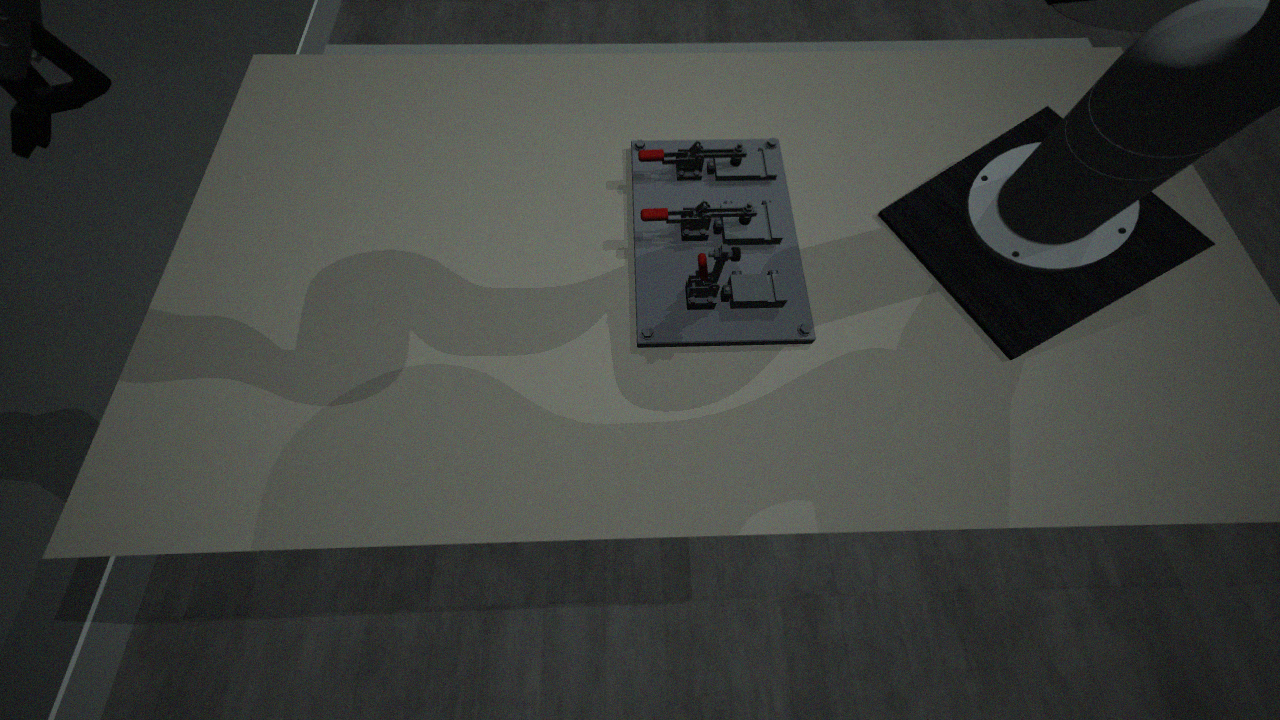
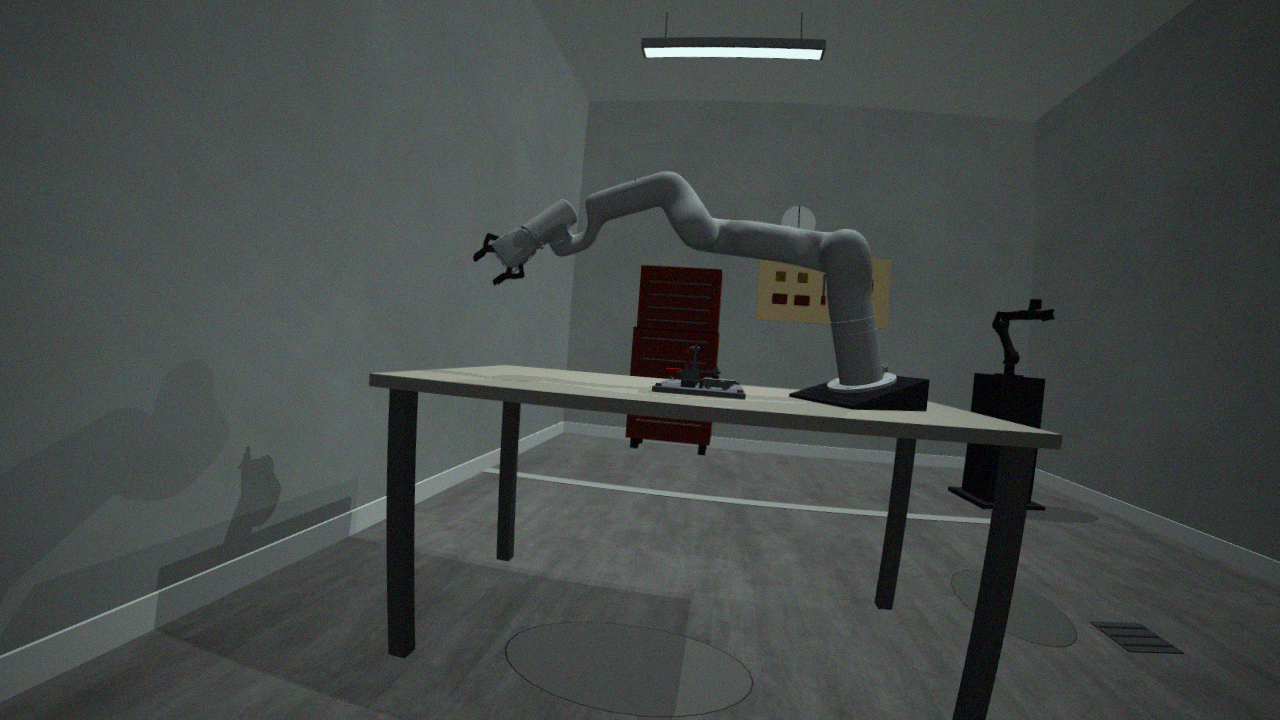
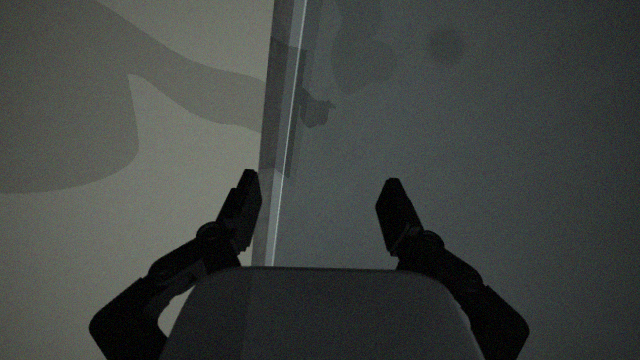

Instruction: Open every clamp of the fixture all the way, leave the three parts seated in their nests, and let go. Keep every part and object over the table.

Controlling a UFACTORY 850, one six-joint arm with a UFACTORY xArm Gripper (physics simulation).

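The grey fixture plate (image 1: 662, 304) (image 2: 738, 394) lies on the table. Its back clamp (image 1: 689, 162) and middle clamp (image 1: 694, 223) have their red handles lying flat to the left and their bars level over the nests. The front clamp (image 1: 701, 291) has its red handle upright and its arm raised at a slant. A grey part (image 1: 753, 288) sits in the front nest; the back part (image 1: 756, 165) and middle part (image 1: 760, 229) look seated, partly under the bars. My gripper (image 2: 486, 270) (image 3: 321, 188) is open and empty, high beyond the table's left end, away from the fixture.
The table (image 1: 447, 483) (image 2: 537, 394) (image 3: 200, 210) carries the arm's black base plate (image 1: 1011, 313) (image 2: 908, 394) right of the fixture. The wall (image 2: 268, 223) stands beyond the table's left end. A red cabinet (image 2: 678, 300) stands behind the table.
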